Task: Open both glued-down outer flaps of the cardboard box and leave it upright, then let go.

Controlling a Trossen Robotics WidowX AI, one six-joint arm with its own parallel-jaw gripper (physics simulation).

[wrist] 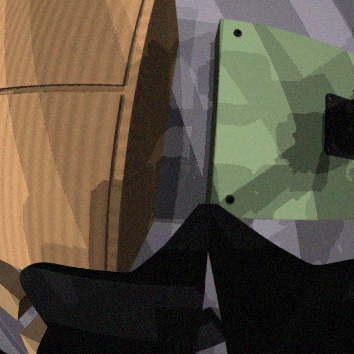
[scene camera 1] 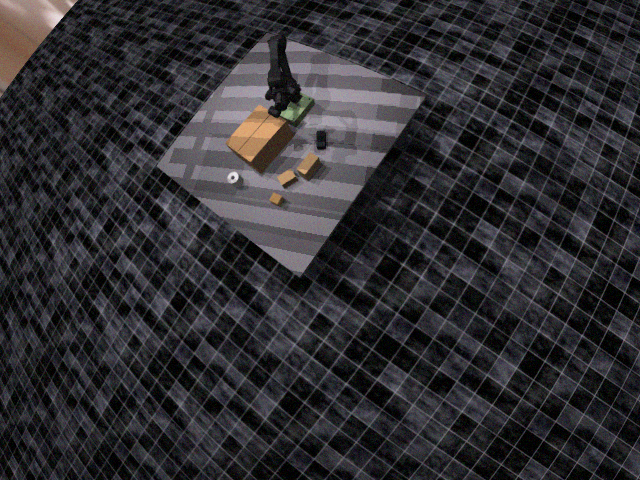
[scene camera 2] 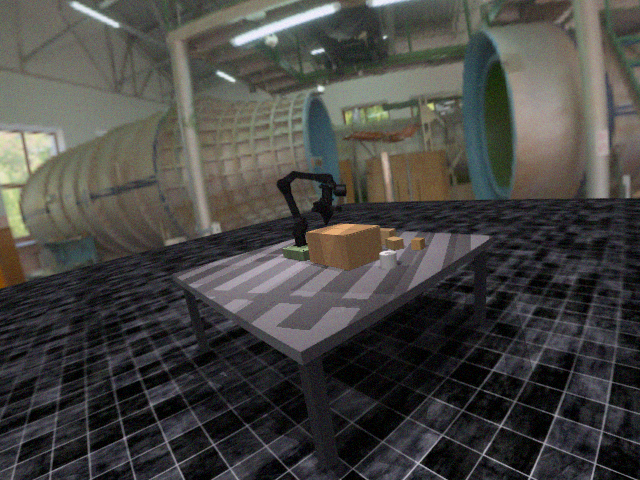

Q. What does the gripper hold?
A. Nothing.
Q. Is the gripper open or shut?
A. Shut.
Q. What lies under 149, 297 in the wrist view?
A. The gripper.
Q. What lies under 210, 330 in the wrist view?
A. A black block.
